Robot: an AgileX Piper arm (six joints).
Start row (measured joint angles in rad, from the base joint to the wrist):
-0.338 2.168 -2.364 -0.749 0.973 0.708
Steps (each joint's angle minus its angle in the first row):
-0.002 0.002 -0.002 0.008 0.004 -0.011
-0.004 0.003 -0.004 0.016 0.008 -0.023
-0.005 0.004 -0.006 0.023 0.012 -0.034
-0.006 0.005 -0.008 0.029 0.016 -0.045
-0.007 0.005 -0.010 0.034 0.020 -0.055
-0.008 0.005 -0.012 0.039 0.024 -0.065
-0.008 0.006 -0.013 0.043 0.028 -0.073
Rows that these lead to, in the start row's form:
-0.340 2.170 -2.366 -0.741 0.977 0.697
-0.342 2.171 -2.368 -0.733 0.981 0.685
-0.343 2.172 -2.370 -0.726 0.985 0.674
-0.344 2.173 -2.372 -0.720 0.989 0.663
-0.345 2.173 -2.374 -0.715 0.993 0.653
-0.346 2.173 -2.376 -0.710 0.997 0.643
-0.346 2.174 -2.377 -0.706 1.001 0.635

